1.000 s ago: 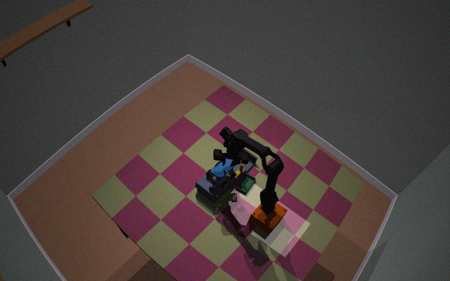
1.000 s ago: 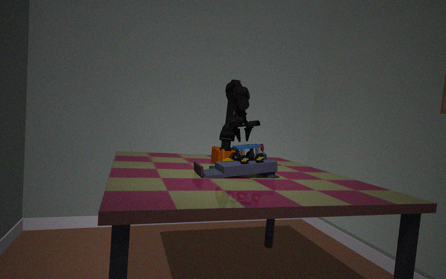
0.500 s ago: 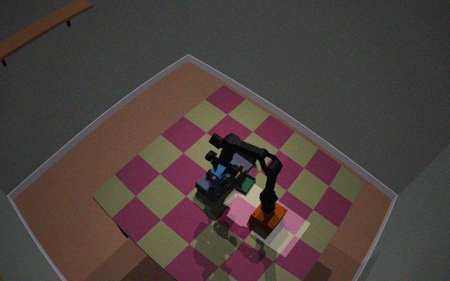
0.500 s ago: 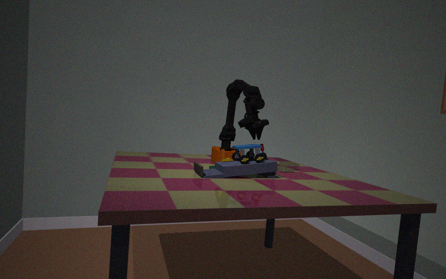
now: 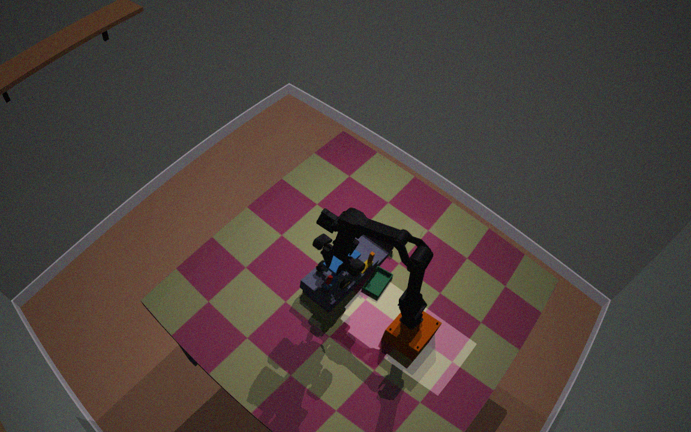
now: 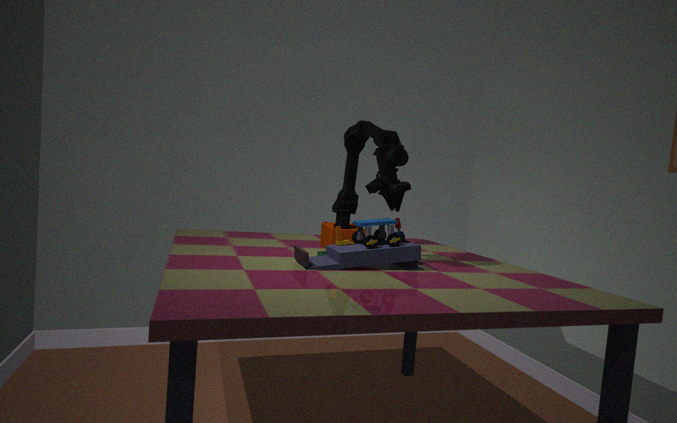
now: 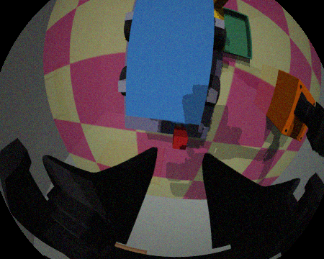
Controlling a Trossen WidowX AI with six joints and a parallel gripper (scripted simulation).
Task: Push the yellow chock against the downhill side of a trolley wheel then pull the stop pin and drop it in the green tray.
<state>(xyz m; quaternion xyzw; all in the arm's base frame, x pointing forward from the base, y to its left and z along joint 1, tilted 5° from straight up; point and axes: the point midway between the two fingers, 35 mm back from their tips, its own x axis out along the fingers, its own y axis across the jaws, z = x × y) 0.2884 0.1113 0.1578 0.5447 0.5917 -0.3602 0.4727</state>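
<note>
Now: the red-headed stop pin 60 mm below my gripper tip and 20 mm to the left of it. From my gripper tip the other things lie so: yellow chock (170 mm to the right, 110 mm below, 10 mm behind); green tray (200 mm below, 180 mm to the right, 80 mm behind); blue-topped trolley (80 mm below, 70 mm to the right, 30 mm ahead).
</note>
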